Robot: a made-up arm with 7 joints.
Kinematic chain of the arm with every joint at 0, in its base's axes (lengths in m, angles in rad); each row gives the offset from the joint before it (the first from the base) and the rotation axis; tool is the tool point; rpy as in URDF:
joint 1: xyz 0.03 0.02 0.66 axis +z
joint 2: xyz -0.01 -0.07 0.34 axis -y
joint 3: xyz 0 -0.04 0.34 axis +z
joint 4: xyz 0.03 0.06 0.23 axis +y
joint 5: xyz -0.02 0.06 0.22 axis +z
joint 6: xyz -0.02 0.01 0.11 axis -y
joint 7: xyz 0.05 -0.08 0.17 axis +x
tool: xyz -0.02 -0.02 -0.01 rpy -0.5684 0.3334 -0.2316
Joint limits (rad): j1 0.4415..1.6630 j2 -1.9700..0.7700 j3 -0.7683..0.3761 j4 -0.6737..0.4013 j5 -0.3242..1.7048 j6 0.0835..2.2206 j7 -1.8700..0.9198
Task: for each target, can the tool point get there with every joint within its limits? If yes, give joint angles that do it. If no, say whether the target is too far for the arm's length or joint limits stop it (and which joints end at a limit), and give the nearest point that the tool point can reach.
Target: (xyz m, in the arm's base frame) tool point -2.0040 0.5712 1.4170
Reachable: no: too far | nearest point -0.7685 -0.0995 1.4591 | short by 1.406 m
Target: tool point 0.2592 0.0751 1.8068
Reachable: yes | joints 0.8603 -0.3853 -0.6365 -0.3620 1.1703 2.0493 -0.8028
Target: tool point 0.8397 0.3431 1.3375
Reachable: yes | joints 0.6107 -1.1220 0.0196 -0.0598 1.5335 1.6390 -1.2776
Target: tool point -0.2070 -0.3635 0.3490
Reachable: no: joint limits stop it (at a limit: joint 2, joint 4, joint 5, joint 7) | nearest point -0.3299 -0.5623 1.2191 | short by 0.901 m
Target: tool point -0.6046 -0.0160 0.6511
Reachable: no: joint limits stop it (at a limit: joint 1, joint 2, joint 4, joint 5, joint 7) | nearest point -0.6095 -0.2204 1.2417 | short by 0.625 m
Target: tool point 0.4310 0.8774 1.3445
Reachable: yes | joints 1.1605 -1.3452 -0.5822 -0.5136 1.4763 0.7464 -0.1339
